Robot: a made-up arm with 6 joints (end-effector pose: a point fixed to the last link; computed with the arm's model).
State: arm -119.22 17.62 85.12 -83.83 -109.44 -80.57
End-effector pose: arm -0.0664 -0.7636 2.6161 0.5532 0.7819 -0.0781 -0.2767
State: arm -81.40 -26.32 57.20 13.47 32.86 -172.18
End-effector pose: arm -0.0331 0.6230 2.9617 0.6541 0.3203 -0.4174 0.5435
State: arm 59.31 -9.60 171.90 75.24 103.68 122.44
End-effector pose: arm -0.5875 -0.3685 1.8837 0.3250 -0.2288 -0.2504 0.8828
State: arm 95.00 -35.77 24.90 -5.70 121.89 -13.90
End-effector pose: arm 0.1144 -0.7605 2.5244 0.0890 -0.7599 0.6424 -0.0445
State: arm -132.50 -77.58 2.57 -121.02 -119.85 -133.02
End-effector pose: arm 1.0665 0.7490 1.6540 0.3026 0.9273 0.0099 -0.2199
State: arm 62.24 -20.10 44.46 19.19 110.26 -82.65
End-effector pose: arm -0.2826 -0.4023 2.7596 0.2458 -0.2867 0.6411 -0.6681
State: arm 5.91 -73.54 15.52 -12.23 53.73 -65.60
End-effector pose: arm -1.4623 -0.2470 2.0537 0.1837 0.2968 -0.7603 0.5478
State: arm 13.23 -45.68 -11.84 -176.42 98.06 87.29
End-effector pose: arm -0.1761 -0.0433 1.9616 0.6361 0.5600 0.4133 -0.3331
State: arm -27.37 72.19 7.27 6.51 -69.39 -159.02
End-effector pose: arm 1.4282 -0.7840 0.5451 0.0914 -0.3994 -0.0729 0.9093
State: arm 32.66 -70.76 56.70 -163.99 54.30 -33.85
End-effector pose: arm -1.2060 -0.8075 2.0107 0.3943 -0.7186 -0.2508 -0.5150
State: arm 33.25 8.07 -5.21 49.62 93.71 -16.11
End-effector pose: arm 0.7233 0.7514 2.3978 0.5721 0.0087 -0.5537 0.6051
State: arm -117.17 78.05 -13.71 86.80 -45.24 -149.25
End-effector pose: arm -0.8591 -1.3484 0.2756 0.1408 -0.4228 -0.1535 0.8819
